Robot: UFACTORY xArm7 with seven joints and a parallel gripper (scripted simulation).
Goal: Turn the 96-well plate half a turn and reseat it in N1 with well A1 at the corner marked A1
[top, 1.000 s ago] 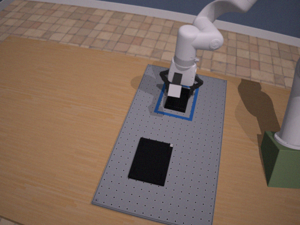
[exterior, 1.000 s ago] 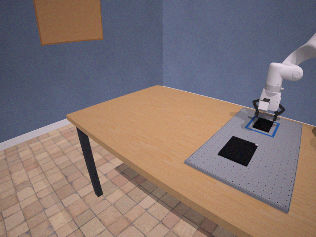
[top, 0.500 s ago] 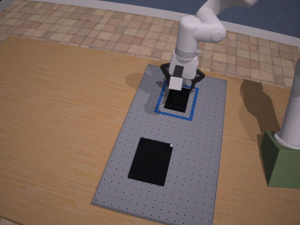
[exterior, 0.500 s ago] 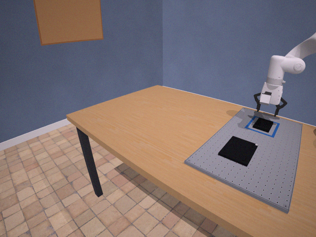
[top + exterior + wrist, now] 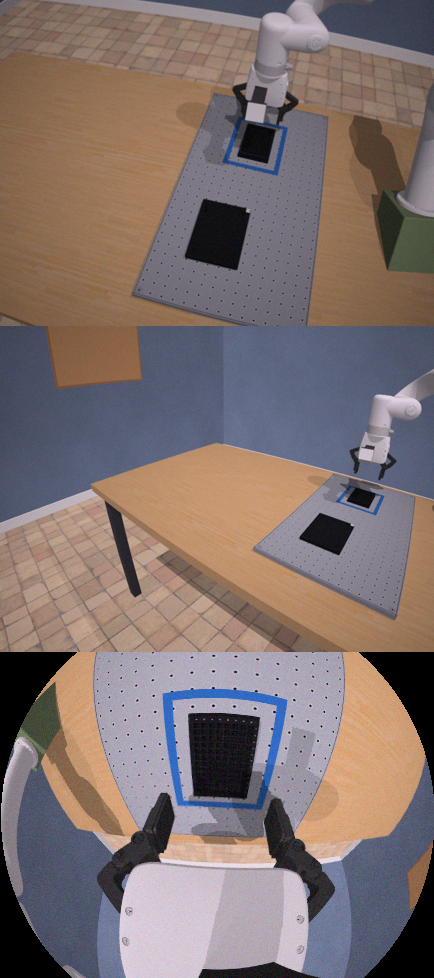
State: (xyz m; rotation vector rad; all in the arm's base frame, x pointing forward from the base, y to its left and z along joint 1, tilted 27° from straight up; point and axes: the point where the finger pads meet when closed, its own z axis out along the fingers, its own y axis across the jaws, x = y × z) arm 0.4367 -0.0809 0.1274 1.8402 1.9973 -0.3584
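My hand is 100 mm above the black 96-well plate. Round my hand: black plate nest N1: 320 mm to the left, 100 mm below, 10 mm ahead; small white A1 mark: 240 mm to the left, 100 mm below, 40 mm behind.
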